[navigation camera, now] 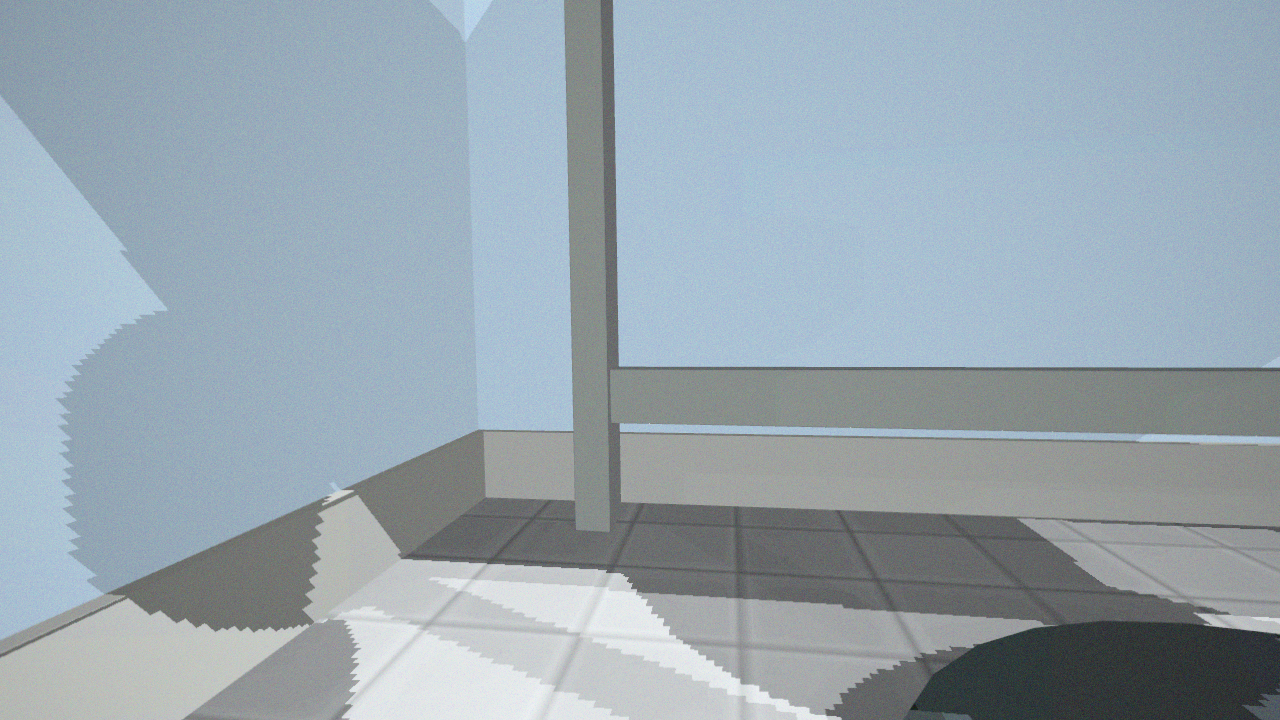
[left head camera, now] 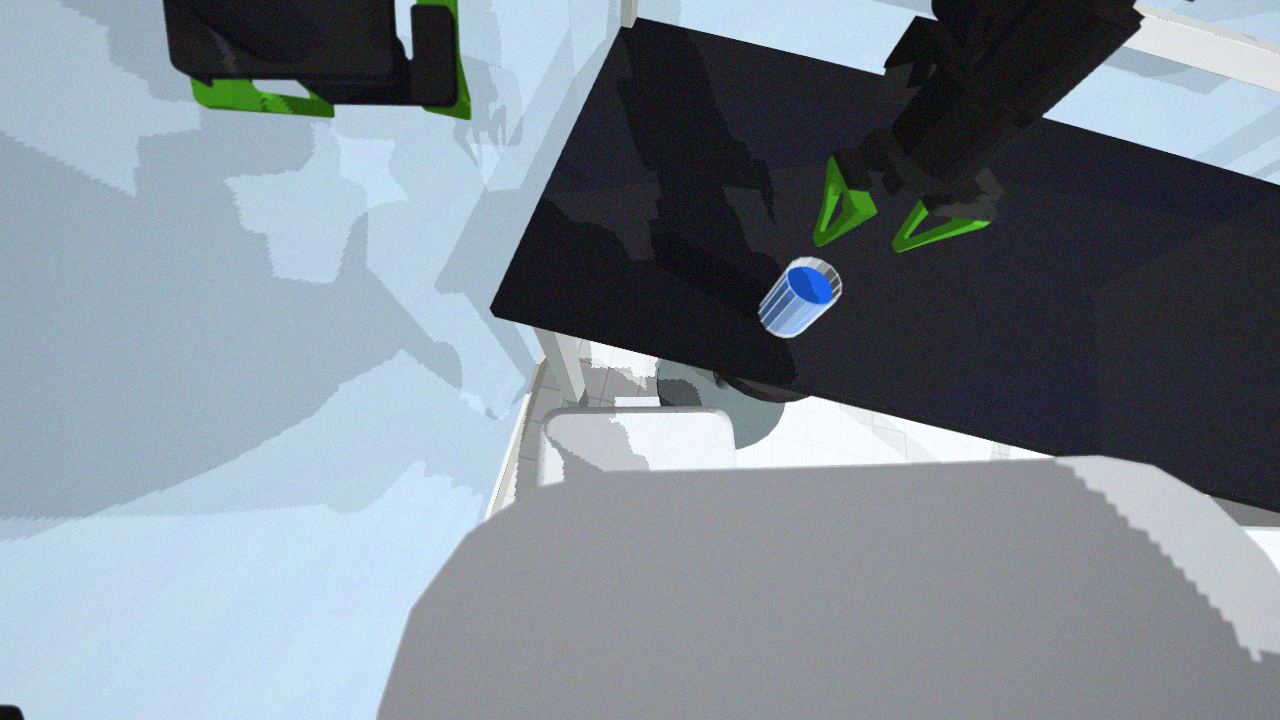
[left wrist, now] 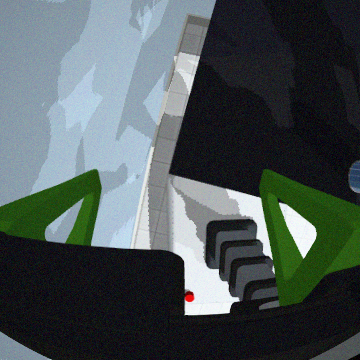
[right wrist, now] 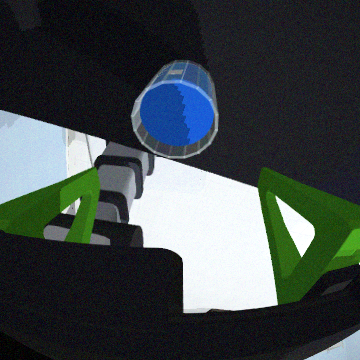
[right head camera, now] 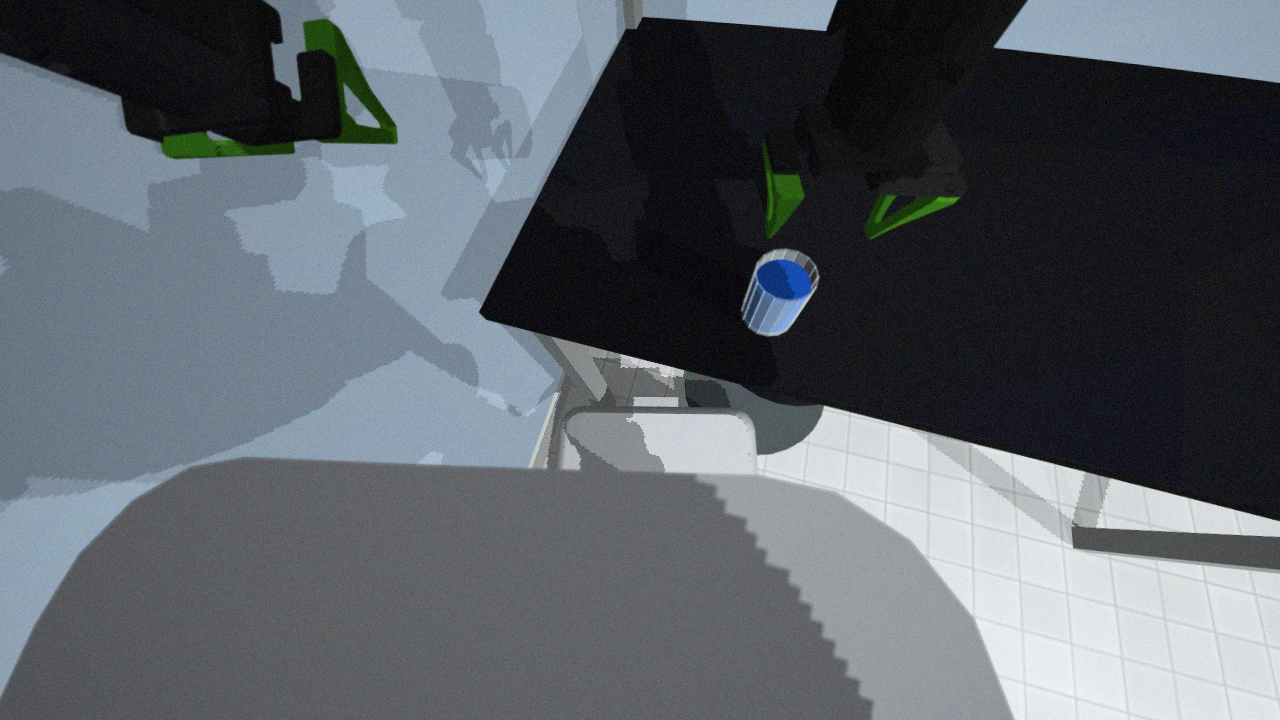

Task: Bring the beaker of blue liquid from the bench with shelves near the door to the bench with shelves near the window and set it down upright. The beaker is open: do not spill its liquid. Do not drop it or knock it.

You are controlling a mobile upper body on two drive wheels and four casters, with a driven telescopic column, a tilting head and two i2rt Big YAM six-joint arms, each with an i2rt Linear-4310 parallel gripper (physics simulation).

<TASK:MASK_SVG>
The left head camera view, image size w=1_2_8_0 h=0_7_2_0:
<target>my left gripper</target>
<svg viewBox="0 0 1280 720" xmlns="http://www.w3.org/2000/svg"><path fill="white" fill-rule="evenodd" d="M163 0L170 62L176 70L190 77L194 99L200 105L209 109L334 118L334 105L421 106L425 111L463 120L471 120L472 118L471 99L460 57L458 0L416 0L416 4L411 6L413 55L411 60L406 57L404 45L397 36L395 0ZM252 80L296 80L308 91L310 98L261 92L254 87Z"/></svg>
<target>my right gripper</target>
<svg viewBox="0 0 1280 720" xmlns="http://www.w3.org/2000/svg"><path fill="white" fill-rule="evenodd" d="M1044 114L1023 111L1012 121L1018 115L1015 107L1006 102L1001 105L994 100L983 110L977 103L986 95L982 91L984 86L978 83L979 81L974 75L972 68L963 78L964 84L967 87L966 92L909 156L904 154L892 131L883 128L875 128L872 133L869 133L858 149L838 147L828 161L823 204L813 234L816 247L825 245L877 213L877 209L868 193L873 183L867 170L886 173L881 181L887 192L893 197L896 197L900 192L923 194L892 241L894 250L897 253L985 227L999 216L994 205L998 203L997 199L1005 194L1003 188L987 166L1040 120ZM952 217L949 223L909 238L909 235L928 213L934 216ZM842 191L844 195L842 201L843 211L834 223L826 229Z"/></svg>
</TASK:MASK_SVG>
